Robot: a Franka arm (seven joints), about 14 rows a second.
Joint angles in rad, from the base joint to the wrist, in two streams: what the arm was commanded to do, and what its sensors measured. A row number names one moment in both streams.
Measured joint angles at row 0:
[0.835 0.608 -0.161 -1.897 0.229 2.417 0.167]
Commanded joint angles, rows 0 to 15:
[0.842 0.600 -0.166 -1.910 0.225 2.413 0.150]
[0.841 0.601 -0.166 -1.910 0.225 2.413 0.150]
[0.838 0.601 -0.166 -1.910 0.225 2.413 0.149]
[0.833 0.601 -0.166 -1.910 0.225 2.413 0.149]
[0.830 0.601 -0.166 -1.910 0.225 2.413 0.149]
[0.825 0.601 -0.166 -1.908 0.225 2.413 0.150]
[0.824 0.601 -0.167 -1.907 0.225 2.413 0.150]
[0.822 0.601 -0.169 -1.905 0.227 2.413 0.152]
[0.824 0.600 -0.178 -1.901 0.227 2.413 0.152]
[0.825 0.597 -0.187 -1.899 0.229 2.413 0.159]
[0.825 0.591 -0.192 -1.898 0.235 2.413 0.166]
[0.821 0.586 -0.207 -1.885 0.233 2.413 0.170]
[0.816 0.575 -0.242 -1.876 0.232 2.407 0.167]
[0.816 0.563 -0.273 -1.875 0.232 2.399 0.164]
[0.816 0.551 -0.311 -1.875 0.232 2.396 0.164]
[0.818 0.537 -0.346 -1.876 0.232 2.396 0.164]
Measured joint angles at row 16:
[0.825 0.585 -0.295 -1.865 0.229 2.416 0.166]
